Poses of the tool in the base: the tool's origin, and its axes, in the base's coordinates. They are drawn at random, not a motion.
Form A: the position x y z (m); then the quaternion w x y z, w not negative.
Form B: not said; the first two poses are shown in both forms.
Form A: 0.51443 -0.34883 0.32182 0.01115 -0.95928 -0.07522 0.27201
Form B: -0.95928 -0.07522 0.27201 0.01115 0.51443 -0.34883 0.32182
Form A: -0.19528 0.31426 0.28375 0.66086 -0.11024 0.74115 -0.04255
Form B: -0.11024 0.74115 -0.04255 0.66086 -0.19528 0.31426 0.28375
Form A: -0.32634 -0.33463 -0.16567 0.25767 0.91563 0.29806 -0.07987
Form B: 0.91563 0.29806 -0.07987 0.25767 -0.32634 -0.33463 -0.16567
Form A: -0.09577 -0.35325 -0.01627 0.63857 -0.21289 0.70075 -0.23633
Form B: -0.21289 0.70075 -0.23633 0.63857 -0.09577 -0.35325 -0.01627
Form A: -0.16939 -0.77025 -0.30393 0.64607 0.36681 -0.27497 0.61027
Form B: 0.36681 -0.27497 0.61027 0.64607 -0.16939 -0.77025 -0.30393
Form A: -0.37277 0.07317 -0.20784 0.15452 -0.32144 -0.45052 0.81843
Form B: -0.32144 -0.45052 0.81843 0.15452 -0.37277 0.07317 -0.20784
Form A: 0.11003 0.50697 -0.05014 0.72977 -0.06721 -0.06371 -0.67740
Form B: -0.06721 -0.06371 -0.67740 0.72977 0.11003 0.50697 -0.05014
